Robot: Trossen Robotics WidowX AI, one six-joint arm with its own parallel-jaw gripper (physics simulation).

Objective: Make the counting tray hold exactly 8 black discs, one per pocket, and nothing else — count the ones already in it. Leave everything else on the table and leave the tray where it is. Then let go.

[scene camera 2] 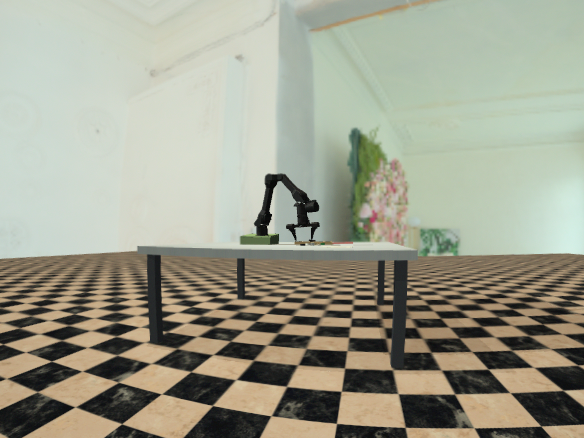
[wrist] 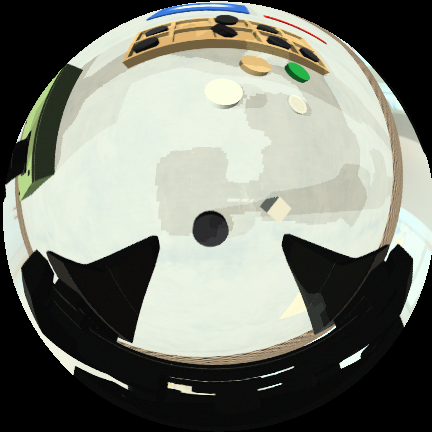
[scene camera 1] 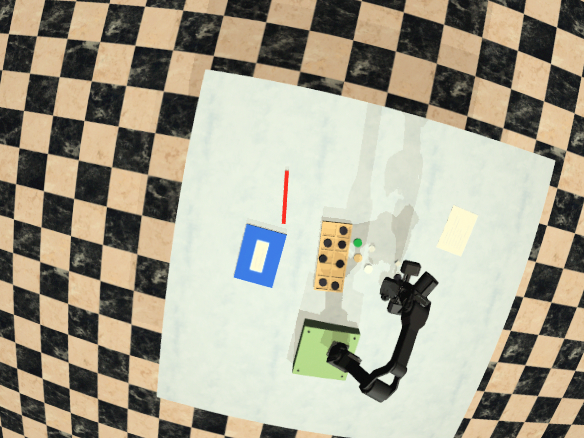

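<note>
The wooden counting tray (scene camera 1: 328, 229) (wrist: 200, 44) has two columns of pockets and holds several black discs. One end corner pocket shows bare wood. One black disc (scene camera 1: 340, 263) (wrist: 224, 31) looks slightly tilted near a pocket divider; whether it lies flat in one pocket is unclear. A loose black disc (wrist: 210, 228) lies on the table, below and slightly ahead of the fingertips, left of their middle in the wrist view. My gripper (scene camera 1: 400, 288) (scene camera 2: 304, 241) (wrist: 221, 241) is open and empty, pointing down a little above the table. In scene camera 1 the arm covers the fingertips.
Beside the tray lie a green disc (scene camera 1: 357, 242) (wrist: 297, 72), a tan disc (scene camera 1: 357, 258) (wrist: 255, 65) and two whitish discs (scene camera 1: 368, 269) (wrist: 223, 92). A small pale block (wrist: 280, 208) lies near the loose black disc. A blue frame (scene camera 1: 242, 255), red stick (scene camera 1: 285, 197), cream card (scene camera 1: 457, 230) and green base (scene camera 1: 315, 350) stand farther off.
</note>
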